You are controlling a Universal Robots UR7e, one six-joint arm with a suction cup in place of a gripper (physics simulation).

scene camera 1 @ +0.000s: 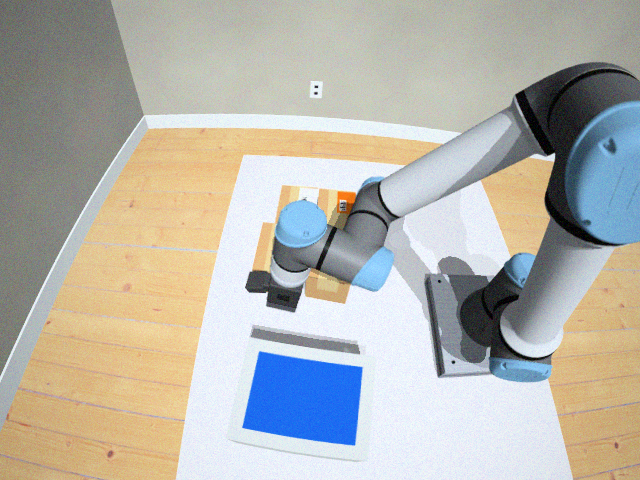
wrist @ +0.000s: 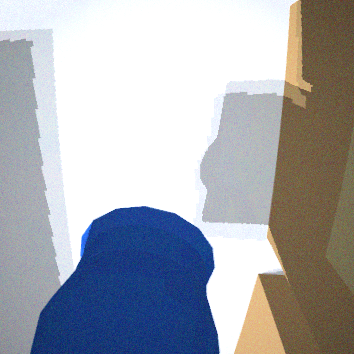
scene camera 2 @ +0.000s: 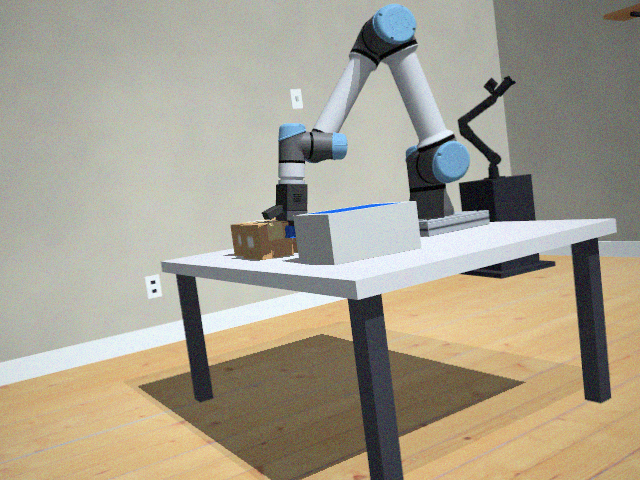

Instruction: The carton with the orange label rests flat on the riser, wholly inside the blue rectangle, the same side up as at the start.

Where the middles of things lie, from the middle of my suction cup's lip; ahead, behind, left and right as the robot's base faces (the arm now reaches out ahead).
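Labels:
Riser (scene camera 1: 293, 399): 90 mm behind my suction cup, 220 mm left of it, 10 mm below it.

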